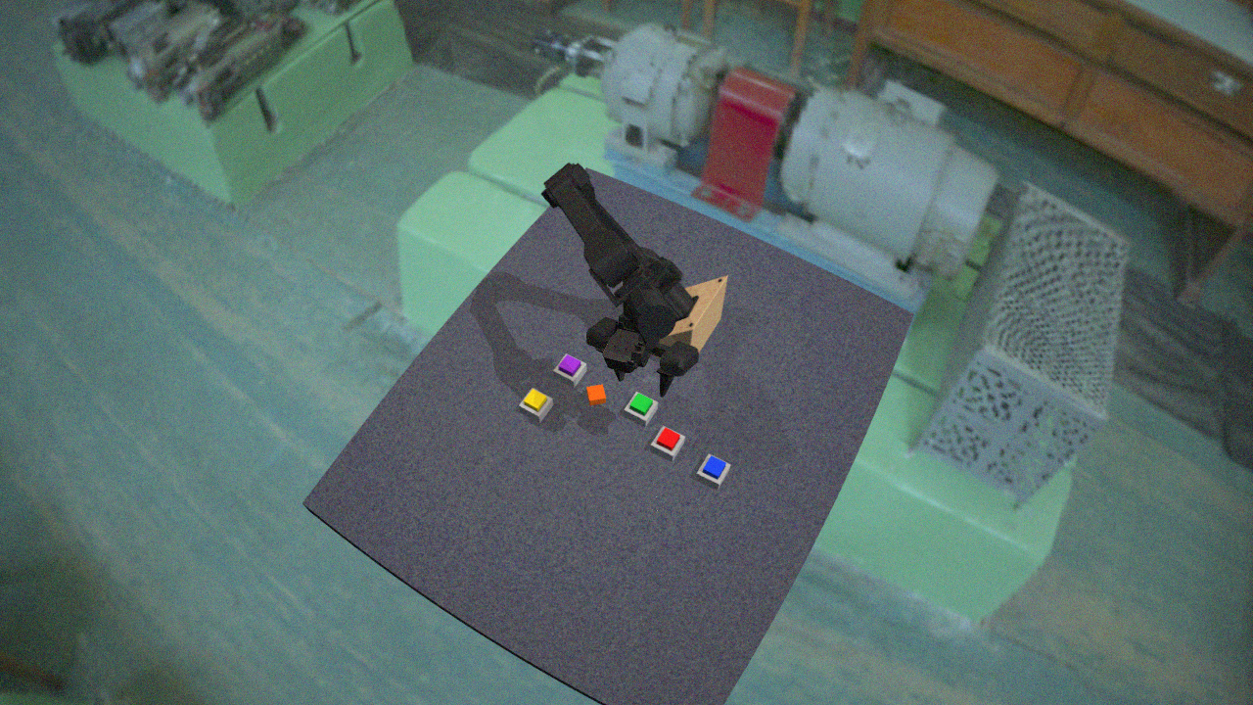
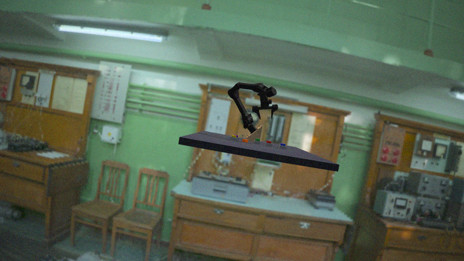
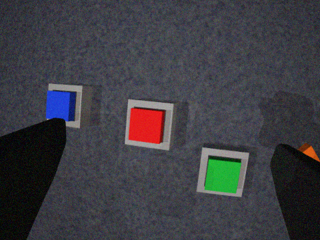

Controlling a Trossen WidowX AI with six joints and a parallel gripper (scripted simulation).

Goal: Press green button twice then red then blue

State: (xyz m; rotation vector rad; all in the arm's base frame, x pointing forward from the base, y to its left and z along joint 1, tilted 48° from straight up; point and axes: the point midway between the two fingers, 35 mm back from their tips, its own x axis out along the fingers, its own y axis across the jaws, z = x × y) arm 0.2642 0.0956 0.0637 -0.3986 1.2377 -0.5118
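The green button is 60 mm behind my gripper tip, 20 mm to the right of it and 160 mm below it. Also, from my gripper tip: blue button (10 mm ahead, 160 mm to the left, 160 mm below); red button (10 mm behind, 50 mm to the left, 160 mm below); orange block (60 mm behind, 120 mm to the right, 180 mm below).
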